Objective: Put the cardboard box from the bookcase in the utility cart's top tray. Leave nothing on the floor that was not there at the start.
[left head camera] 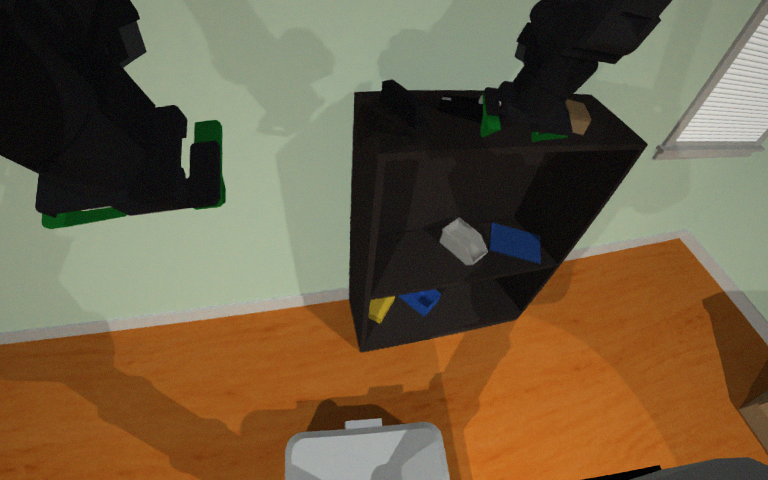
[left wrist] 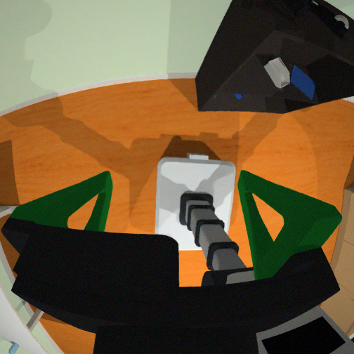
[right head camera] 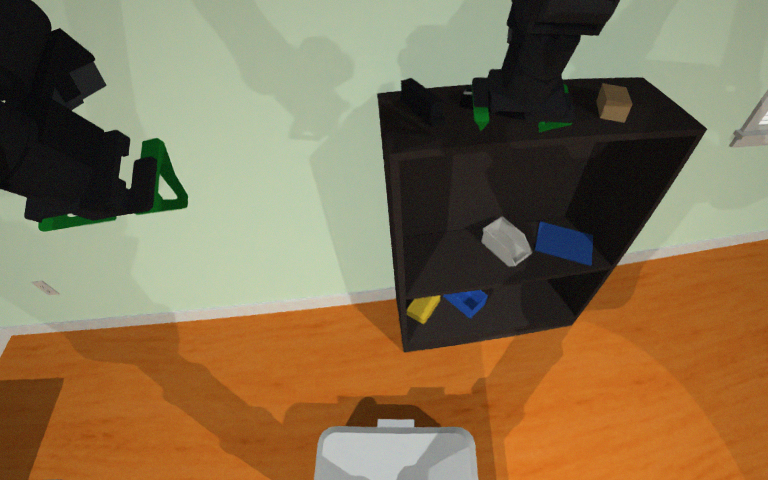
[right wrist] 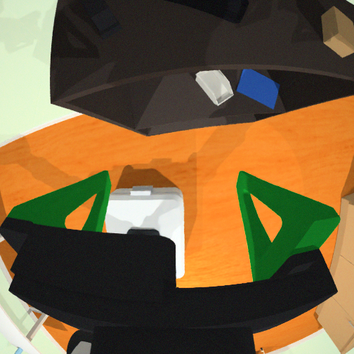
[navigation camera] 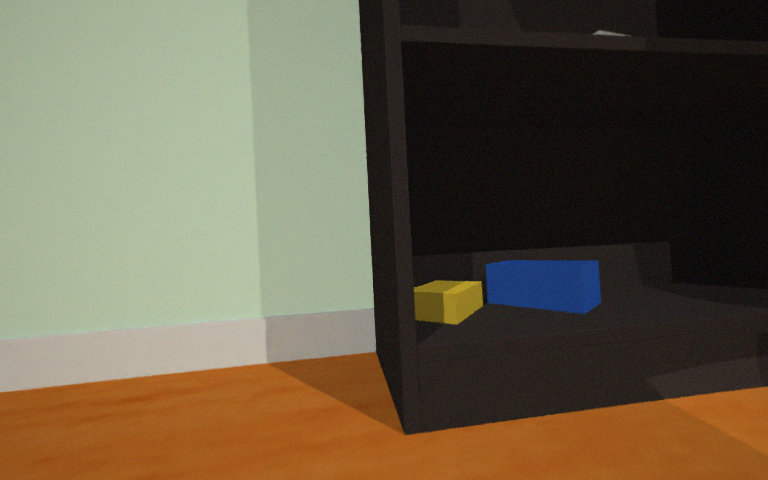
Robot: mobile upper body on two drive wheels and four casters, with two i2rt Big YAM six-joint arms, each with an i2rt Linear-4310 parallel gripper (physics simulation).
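Frame: origin at the left arm's base, x back, y up, z left, level; centimetres.
Where they show: left gripper, fingertip midpoint: (left head camera: 173, 202) (right head camera: 149, 208); right gripper, fingertip midpoint: (left head camera: 507, 135) (right head camera: 510, 127).
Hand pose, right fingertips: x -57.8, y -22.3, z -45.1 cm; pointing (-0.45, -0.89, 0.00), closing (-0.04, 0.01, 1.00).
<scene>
Each offset is from my right fingertips to the top centre of the thing. "spot": to the spot under its first point.
The cardboard box @(dy -7.6, dx -27.8, dz -34.8 cm) (left head camera: 578, 117) (right head camera: 614, 103) (right wrist: 339, 32) is a small tan block on top of the dark bookcase (left head camera: 362, 226) (right head camera: 668, 116) (left wrist: 222, 65) (navigation camera: 390, 226), near its right end. My right gripper (left head camera: 518, 133) (right head camera: 516, 125) (right wrist: 173, 177) is open and empty. In the head views it overlaps the bookcase top, left of the box; its height above the top is unclear. My left gripper (left head camera: 135, 212) (right head camera: 116, 215) (left wrist: 175, 177) is open and empty, in front of the wall left of the bookcase. I cannot identify the utility cart in these views.
A black object @(dy -7.2, dx -28.2, dz +12.8 cm) (left head camera: 398, 101) (right head camera: 420, 100) stands at the bookcase top's left end. A white tray @(spot: dy -69.0, dx -32.8, dz -19.2 cm) (left head camera: 463, 241) (right head camera: 506, 241) and blue box @(dy -69.4, dx -32.1, dz -41.8 cm) (left head camera: 515, 243) (right head camera: 564, 243) are on the middle shelf. Yellow @(dy -104.1, dx -28.1, dz +11.2 cm) (navigation camera: 447, 301) and blue @(dy -101.1, dx -31.3, dz -7.4 cm) (navigation camera: 540, 285) pieces are on the lowest shelf. My white base (left head camera: 368, 452) is in front.
</scene>
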